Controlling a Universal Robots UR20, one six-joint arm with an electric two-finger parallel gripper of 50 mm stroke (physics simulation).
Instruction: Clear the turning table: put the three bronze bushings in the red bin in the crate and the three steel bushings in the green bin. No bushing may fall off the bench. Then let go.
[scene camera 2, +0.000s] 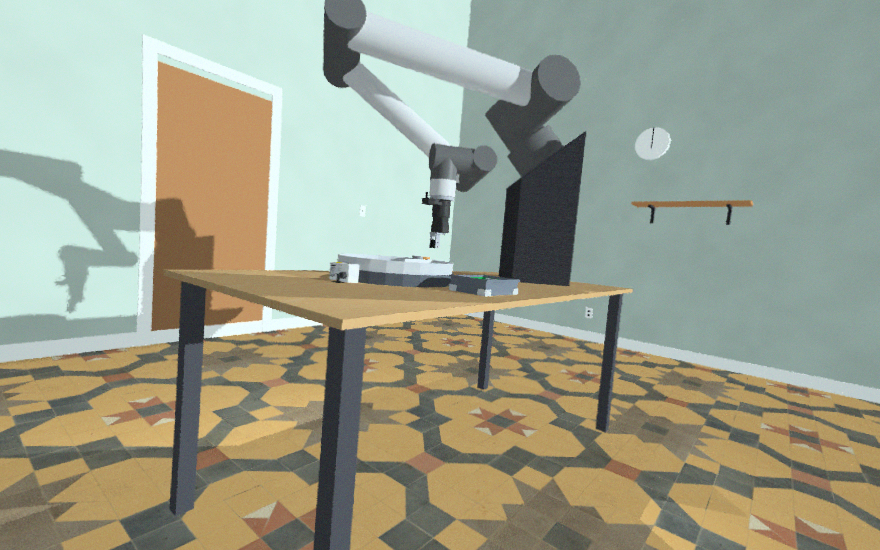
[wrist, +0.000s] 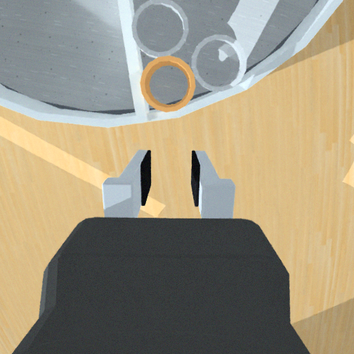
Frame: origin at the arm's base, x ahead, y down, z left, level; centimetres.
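Where they show: gripper, fingertip midpoint: (scene camera 2: 434, 247); arm's base, origin of the base link: (scene camera 2: 542, 162).
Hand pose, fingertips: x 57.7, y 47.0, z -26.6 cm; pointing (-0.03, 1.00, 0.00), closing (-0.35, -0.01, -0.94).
Observation:
Each offset is from my fingertips to the top centre of the thing. "spot": to the spot under its first point. Level surfaces: height alone.
My gripper (scene camera 2: 434, 245) (wrist: 170, 167) is open and empty. It hangs above the bench level, and the wrist view shows it just outside the rim of the turning table (scene camera 2: 382, 267) (wrist: 75, 118). A bronze bushing (wrist: 144, 85) stands on end inside the rim, ahead of the fingers, close beside a pale divider bar (wrist: 131, 60). One steel bushing (wrist: 135, 28) stands behind it and another steel bushing (wrist: 194, 62) stands to its right, near the rim. The crate {dx +24.9, dy +8.0, dz +33.2 cm} (scene camera 2: 501, 287) is right of the turning table; a little green shows inside. The red bin's contents are hidden.
A small white box-shaped device {spot: dx +48.0, dy +10.0, dz -3.2 cm} (scene camera 2: 351, 273) stands on the bench {dy +13.0 cm} (scene camera 2: 272, 289) against the left side of the turning table. A tall dark panel (scene camera 2: 545, 220) rises behind the crate, near the arm's base. The raised rim lies between the fingers and the bushings.

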